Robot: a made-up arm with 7 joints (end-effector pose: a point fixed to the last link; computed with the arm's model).
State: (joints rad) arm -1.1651 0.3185 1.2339 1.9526 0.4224 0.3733 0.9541
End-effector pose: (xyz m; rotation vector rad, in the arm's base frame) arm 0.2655 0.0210 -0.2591 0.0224 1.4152 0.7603
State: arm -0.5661 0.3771 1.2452 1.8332 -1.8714 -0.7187 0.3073
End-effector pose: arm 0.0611 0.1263 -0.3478 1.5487 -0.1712 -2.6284
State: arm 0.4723 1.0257 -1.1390 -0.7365 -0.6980 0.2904 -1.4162
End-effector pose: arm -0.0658 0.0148 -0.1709 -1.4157 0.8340 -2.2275
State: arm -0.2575 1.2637 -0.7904 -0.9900 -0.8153 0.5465 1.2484
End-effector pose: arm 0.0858 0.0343 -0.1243 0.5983 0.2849 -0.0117
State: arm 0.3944 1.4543 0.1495 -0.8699 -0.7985 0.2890 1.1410
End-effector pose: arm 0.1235 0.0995 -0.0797 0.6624 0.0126 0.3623
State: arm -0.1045 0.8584 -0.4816 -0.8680 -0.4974 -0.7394 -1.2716
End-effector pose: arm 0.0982 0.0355 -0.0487 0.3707 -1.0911 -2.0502
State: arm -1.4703 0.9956 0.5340 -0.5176 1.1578 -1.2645 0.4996
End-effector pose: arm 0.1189 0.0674 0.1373 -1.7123 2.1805 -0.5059
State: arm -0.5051 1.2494 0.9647 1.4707 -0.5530 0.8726 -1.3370
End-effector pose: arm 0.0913 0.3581 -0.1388 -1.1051 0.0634 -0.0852
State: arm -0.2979 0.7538 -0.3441 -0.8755 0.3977 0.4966 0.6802
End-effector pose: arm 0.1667 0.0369 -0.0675 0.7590 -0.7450 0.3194
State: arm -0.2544 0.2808 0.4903 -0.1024 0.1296 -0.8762 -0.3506
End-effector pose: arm 0.1711 0.1370 -0.0985 0.7380 -0.8782 -0.1017
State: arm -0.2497 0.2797 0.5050 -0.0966 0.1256 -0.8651 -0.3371
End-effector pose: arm 0.1702 0.1405 -0.0999 0.7284 -0.8627 -0.0717
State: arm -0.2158 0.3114 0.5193 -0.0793 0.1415 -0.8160 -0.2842
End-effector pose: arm 0.1684 0.1502 -0.1050 0.7381 -0.7809 -0.0208
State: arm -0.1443 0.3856 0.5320 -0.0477 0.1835 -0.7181 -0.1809
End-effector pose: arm 0.1640 0.1684 -0.1144 0.7857 -0.6194 0.0639
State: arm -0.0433 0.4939 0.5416 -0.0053 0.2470 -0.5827 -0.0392
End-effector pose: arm 0.1548 0.1942 -0.1251 0.8887 -0.4086 0.1833
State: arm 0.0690 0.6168 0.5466 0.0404 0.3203 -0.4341 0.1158
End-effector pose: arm 0.1411 0.2232 -0.1325 1.0472 -0.2021 0.3169
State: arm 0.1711 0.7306 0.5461 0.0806 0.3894 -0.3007 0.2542
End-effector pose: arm 0.1266 0.2490 -0.1339 1.2305 -0.0465 0.4299
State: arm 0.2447 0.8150 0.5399 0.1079 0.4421 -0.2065 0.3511
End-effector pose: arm 0.1163 0.2663 -0.1316 1.3860 0.0423 0.4953
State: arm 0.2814 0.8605 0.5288 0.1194 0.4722 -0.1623 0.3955
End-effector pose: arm 0.1121 0.2735 -0.1299 1.4736 0.0774 0.5088
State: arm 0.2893 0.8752 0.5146 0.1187 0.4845 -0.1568 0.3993
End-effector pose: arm 0.1124 0.2732 -0.1302 1.4991 0.0828 0.4867
